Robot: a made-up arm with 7 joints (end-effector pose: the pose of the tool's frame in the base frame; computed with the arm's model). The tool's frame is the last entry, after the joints. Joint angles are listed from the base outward.
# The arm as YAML. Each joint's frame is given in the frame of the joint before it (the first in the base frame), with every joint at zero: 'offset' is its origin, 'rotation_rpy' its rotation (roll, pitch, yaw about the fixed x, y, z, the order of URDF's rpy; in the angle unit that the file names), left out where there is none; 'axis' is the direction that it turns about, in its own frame. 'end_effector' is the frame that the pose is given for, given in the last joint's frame.
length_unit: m
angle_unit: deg
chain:
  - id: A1
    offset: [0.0, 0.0, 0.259]
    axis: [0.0, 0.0, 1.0]
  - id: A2
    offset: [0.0, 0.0, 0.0]
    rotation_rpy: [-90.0, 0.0, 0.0]
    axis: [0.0, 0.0, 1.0]
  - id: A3
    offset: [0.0, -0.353, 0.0]
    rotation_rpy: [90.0, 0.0, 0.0]
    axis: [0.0, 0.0, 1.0]
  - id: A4
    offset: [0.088, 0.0, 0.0]
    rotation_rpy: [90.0, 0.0, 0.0]
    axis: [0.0, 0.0, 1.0]
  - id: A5
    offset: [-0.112, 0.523, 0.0]
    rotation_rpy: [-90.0, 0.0, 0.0]
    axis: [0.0, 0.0, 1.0]
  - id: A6
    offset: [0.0, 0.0, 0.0]
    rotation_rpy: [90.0, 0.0, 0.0]
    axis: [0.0, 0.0, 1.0]
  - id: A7
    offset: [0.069, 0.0, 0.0]
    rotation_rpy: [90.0, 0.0, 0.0]
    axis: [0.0, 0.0, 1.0]
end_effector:
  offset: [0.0, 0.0, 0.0]
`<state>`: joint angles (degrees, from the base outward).
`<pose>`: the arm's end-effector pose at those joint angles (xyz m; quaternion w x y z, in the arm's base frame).
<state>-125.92 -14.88 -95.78 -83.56 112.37 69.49 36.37</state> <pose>-0.4260 0.5322 0.7689 0.0091 0.1311 0.4637 -0.8762</pose>
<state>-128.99 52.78 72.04 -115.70 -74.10 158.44 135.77</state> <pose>0.3180 -0.6025 0.2893 0.2246 -0.2290 0.9101 -0.2622</pose>
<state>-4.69 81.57 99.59 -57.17 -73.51 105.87 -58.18</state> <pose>0.7866 0.4465 0.4753 0.1159 -0.5436 -0.7932 -0.2489</pose>
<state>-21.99 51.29 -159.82 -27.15 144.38 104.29 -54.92</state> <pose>0.4874 -0.2872 1.0363 0.4645 0.7762 0.0887 0.4170</pose>
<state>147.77 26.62 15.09 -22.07 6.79 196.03 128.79</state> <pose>-0.4314 0.2463 1.0022 0.4936 -0.2842 0.0081 0.8219</pose>
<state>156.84 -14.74 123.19 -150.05 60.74 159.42 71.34</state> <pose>0.0109 -0.4802 0.1555 0.0849 0.2284 0.9677 -0.0652</pose>
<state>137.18 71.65 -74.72 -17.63 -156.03 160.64 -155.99</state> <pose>-0.5087 0.7293 0.4639 0.6853 -0.0819 -0.5247 -0.4984</pose>
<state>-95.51 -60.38 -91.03 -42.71 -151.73 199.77 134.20</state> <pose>-0.3233 0.6808 0.6540 0.8198 -0.3261 -0.4580 0.1089</pose>
